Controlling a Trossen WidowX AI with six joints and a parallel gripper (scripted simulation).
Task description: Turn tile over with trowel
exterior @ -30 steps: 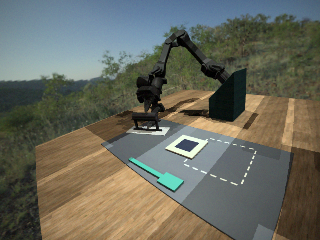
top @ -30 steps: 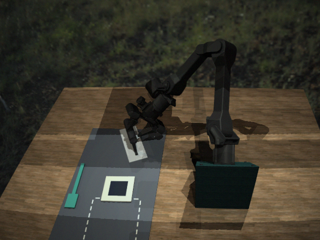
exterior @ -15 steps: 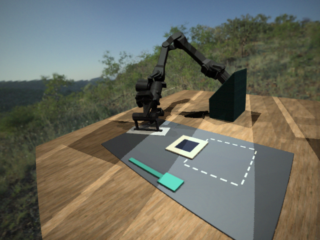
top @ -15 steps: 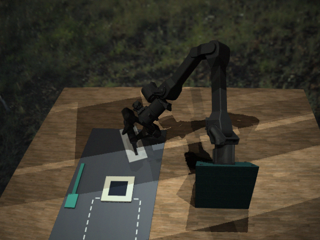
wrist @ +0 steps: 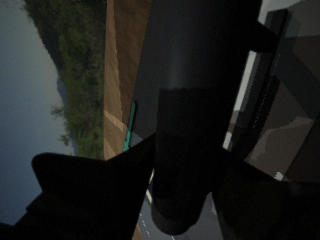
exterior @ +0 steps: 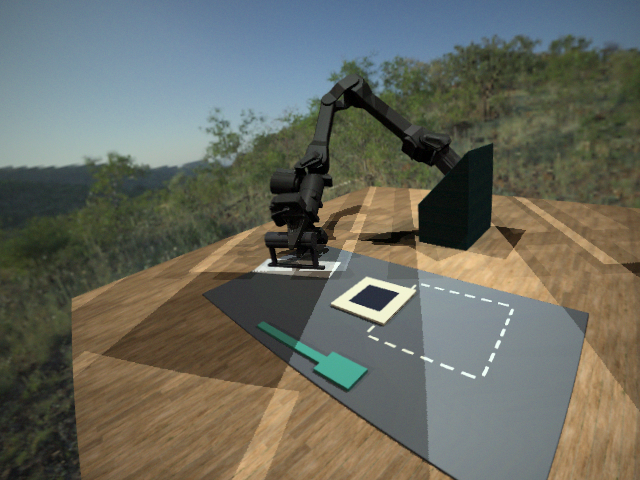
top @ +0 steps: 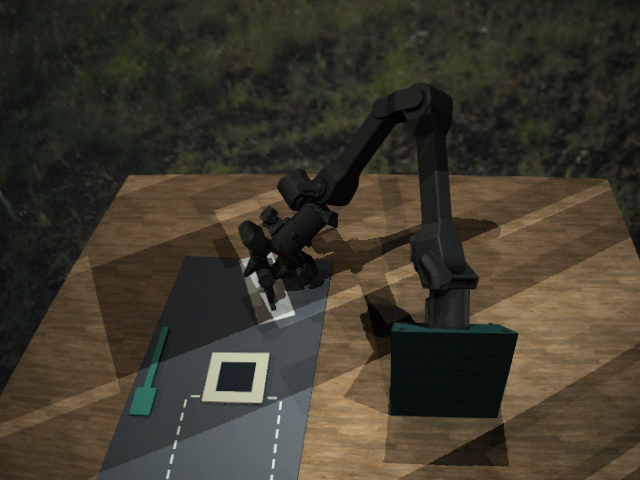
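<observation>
The tile is 20 mm behind my gripper tip, 210 mm to the left of it and 50 mm below it. Also, from my gripper tip: green trowel (150 mm ahead, 240 mm to the left, 50 mm below); dark mat (10 mm ahead, 210 mm to the left, 70 mm below); pale grey flat trowel (20 mm behind, 10 mm to the right, 10 mm below).
</observation>
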